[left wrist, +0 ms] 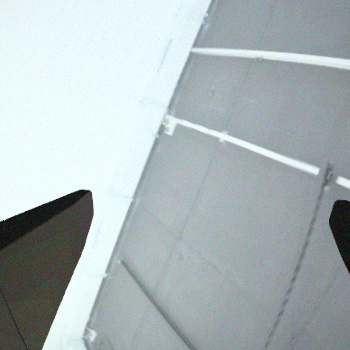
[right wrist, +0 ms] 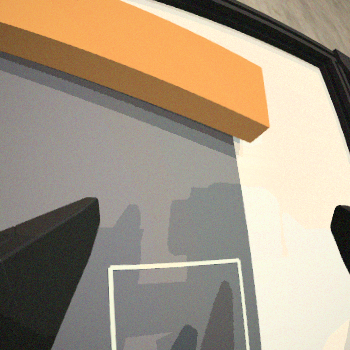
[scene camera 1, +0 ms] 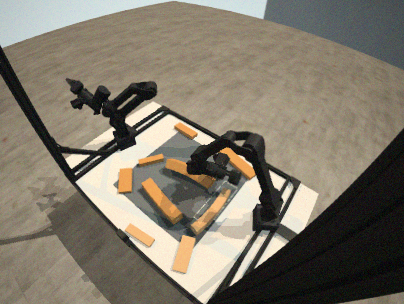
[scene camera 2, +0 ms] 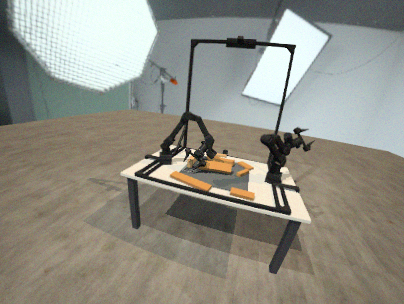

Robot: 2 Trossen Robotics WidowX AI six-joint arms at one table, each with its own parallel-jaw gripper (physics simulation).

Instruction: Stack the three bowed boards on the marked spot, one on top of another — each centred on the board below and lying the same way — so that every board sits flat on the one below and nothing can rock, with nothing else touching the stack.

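Frame: origin at the left arm's base, x up, y back, z right, level; millimetres.
Where they show: left gripper, fingertip midpoint: (left wrist: 216, 207) (scene camera 1: 68, 81) (scene camera 2: 312, 134); right gripper, fingertip midpoint: (right wrist: 219, 213) (scene camera 2: 188, 165); left arm's base, link origin: (scene camera 1: 122, 133) (scene camera 2: 274, 172); right arm's base, link origin: (scene camera 1: 268, 214) (scene camera 2: 165, 153).
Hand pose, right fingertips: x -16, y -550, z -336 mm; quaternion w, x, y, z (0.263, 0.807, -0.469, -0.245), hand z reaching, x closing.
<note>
Things, the pixels of their centre, and the offset from my right fingertips. Level surfaces: height alone.
- long bowed orange board, body centre: (scene camera 1: 211, 209) dx -26, dy -75, dz +184 mm
- second bowed board, body centre: (scene camera 1: 189, 172) (scene camera 2: 215, 166) dx -14, dy +140, dz +159 mm
- third long board, body centre: (scene camera 1: 160, 199) (scene camera 2: 220, 159) dx -22, dy +91, dz +345 mm
- long orange piece, body centre: (right wrist: 59, 20) (scene camera 1: 233, 159) (scene camera 2: 189, 181) dx -43, dy +100, dz -102 mm
- mat, surface height: dx -52 mm
A long bowed orange board (scene camera 1: 211, 213) lies partly across the pale marked outline (scene camera 1: 206, 201) (right wrist: 175, 263), in scene camera 1. A second bowed board (scene camera 1: 187, 171) (scene camera 2: 218, 167) lies left of the outline on the dark mat. A third long board (scene camera 1: 162, 201) lies nearer the front of the mat. These three lie apart, at different angles. My right gripper (scene camera 1: 225, 182) (scene camera 2: 190, 162) (right wrist: 219, 213) is open and empty, low above the outline area; its arm hides some of the scene. My left gripper (scene camera 1: 71, 92) (scene camera 2: 308, 138) (left wrist: 216, 207) is open and empty, raised away from the table.
Another long orange piece (scene camera 1: 240, 164) (scene camera 2: 190, 181) (right wrist: 150, 60) lies by the far table edge in scene camera 1. Shorter orange blocks (scene camera 1: 185, 130) (scene camera 1: 151, 160) (scene camera 1: 125, 180) (scene camera 1: 139, 235) (scene camera 1: 184, 254) lie around the mat (scene camera 1: 175, 142). A black frame (scene camera 2: 207, 200) runs round the table edge.
</note>
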